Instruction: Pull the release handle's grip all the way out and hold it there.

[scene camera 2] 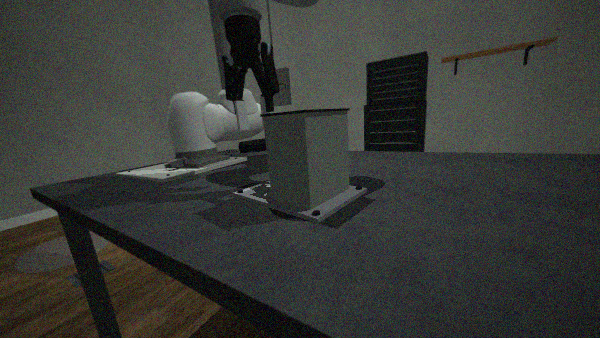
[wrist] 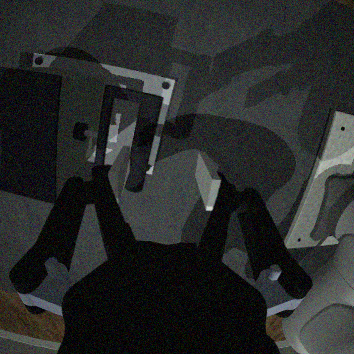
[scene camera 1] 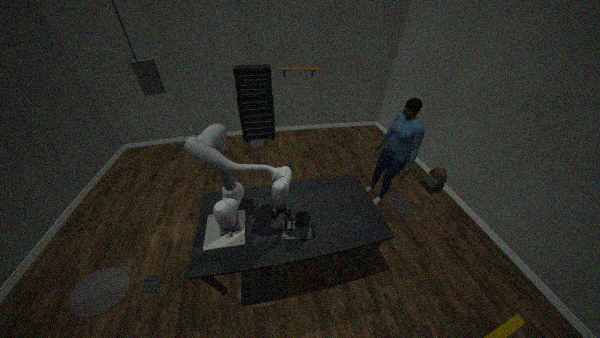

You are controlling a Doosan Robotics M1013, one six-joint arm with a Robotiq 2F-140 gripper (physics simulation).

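Observation:
The release handle's unit is a grey box housing (scene camera 1: 303, 220) (scene camera 2: 327, 155) (wrist: 27, 135) with a dark top, on a white bolted base plate (scene camera 2: 340, 200) (wrist: 135, 75). Its dark rectangular handle frame (wrist: 102, 127) stands off the housing's side facing the arm base. The outer bar, the grip (scene camera 2: 252, 145) (wrist: 145, 145), runs parallel to that side; the housing hides part of the frame in scene camera 2. My gripper (scene camera 1: 282, 218) (scene camera 2: 252, 106) (wrist: 163, 160) is open and empty, pointing down above the handle. In the wrist view its left fingertip overlaps the frame's near end.
The arm's white base plate (scene camera 1: 225, 242) (scene camera 2: 145, 171) stands on the dark table (scene camera 1: 345, 210) (scene camera 2: 450, 225), on the handle side of the housing. A person in blue (scene camera 1: 405, 137) stands beyond the table. A dark cabinet (scene camera 1: 256, 102) (scene camera 2: 397, 105) stands against the wall.

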